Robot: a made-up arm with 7 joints.
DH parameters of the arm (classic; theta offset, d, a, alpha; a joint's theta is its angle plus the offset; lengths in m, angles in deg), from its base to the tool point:
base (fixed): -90 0.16 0 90
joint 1: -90 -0.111 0.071 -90
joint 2: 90 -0.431 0.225 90
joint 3: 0 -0.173 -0.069 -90
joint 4: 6.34 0 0.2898 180
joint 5: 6.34 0.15 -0.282 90
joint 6: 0 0.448 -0.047 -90
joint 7: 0 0.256 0.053 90
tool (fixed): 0 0.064 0 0
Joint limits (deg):
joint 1: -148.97..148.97
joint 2: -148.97..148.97
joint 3: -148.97..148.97
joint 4: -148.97..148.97
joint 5: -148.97..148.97
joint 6: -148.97..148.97
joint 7: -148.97..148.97
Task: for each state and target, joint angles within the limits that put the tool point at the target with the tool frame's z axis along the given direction. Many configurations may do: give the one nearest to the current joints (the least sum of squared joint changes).
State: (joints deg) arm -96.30 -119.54 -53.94 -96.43 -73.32 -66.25 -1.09
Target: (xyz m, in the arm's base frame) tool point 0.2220 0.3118 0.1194 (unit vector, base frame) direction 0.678 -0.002 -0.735
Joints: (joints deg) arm -65.77 -136.86 -85.69 -71.34 -118.81 -98.56 -13.96
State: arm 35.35 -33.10 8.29 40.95 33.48 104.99 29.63
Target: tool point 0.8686 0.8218 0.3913 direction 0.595 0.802 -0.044
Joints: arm 32.86 -35.50 -3.90 27.72 62.45 101.25 43.81
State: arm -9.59 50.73 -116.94 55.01 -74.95 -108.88 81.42
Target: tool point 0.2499 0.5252 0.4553 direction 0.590 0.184 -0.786
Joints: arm 27.39 40.88 -145.56 41.46 -34.57 -148.97 117.23
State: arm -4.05 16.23 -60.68 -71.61 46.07 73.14 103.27
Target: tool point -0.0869 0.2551 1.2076 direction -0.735 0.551 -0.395
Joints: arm -46.17 33.56 -74.11 -36.57 43.65 82.92 101.52
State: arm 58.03 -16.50 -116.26 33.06 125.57 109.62 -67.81
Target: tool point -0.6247 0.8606 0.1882 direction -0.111 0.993 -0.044
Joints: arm 33.70 14.87 -143.47 24.72 126.02 48.82 -68.05
